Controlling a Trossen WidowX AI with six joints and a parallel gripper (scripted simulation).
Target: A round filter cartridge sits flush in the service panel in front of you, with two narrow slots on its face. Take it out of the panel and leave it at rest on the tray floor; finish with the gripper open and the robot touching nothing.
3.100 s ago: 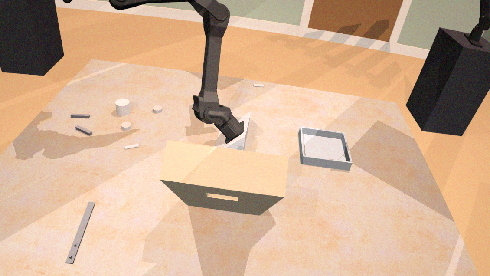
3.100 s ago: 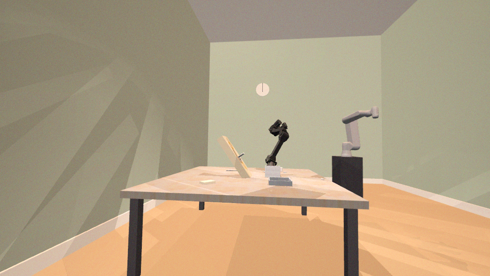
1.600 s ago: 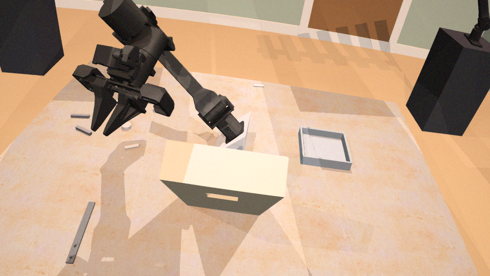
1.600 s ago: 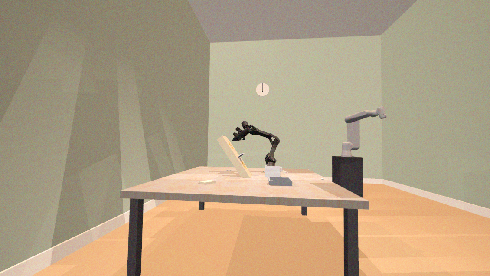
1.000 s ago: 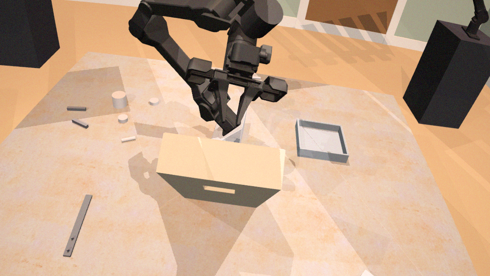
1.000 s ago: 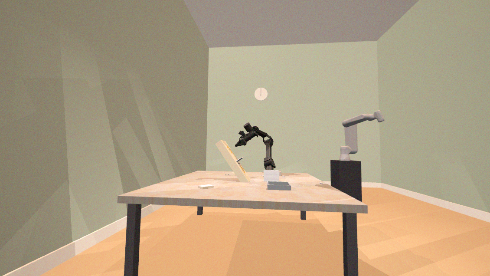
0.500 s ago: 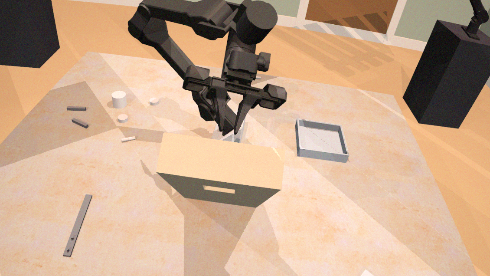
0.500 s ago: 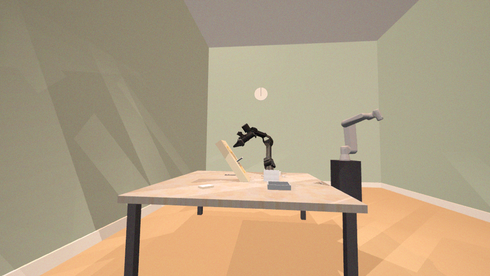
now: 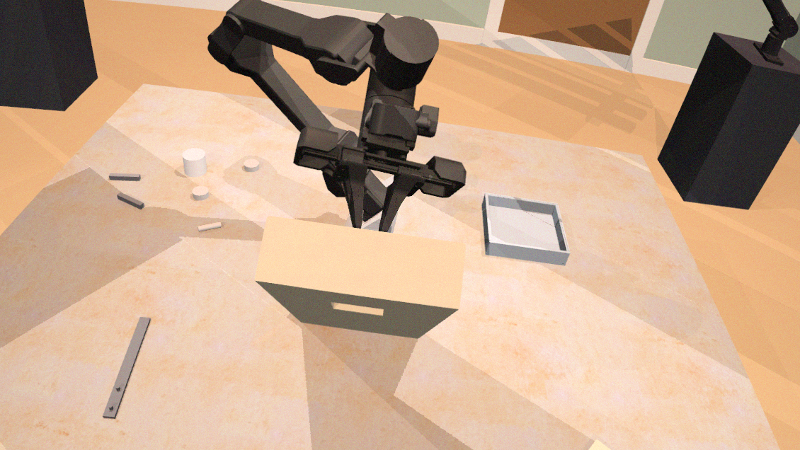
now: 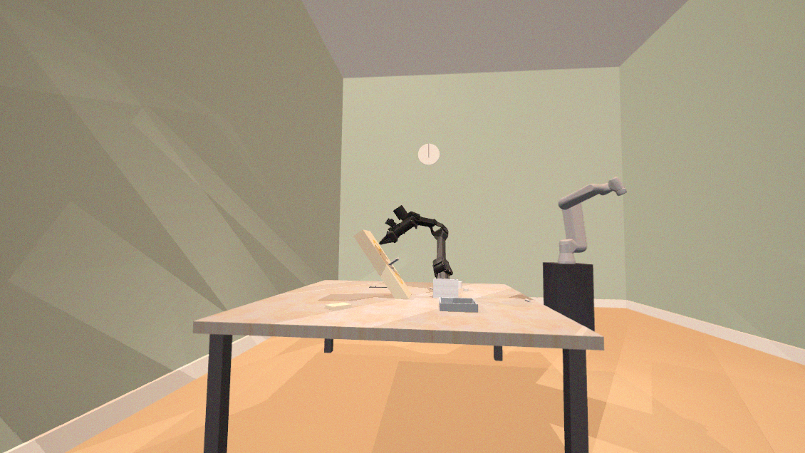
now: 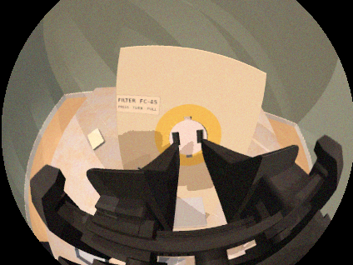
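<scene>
My gripper tip is now 30 mm short of the round filter cartridge and 20 mm above it. Round my gripper tip: tan service panel 20 mm behind, 100 mm below; then grey tray 370 mm behind, 300 mm to the left, 260 mm below.
</scene>
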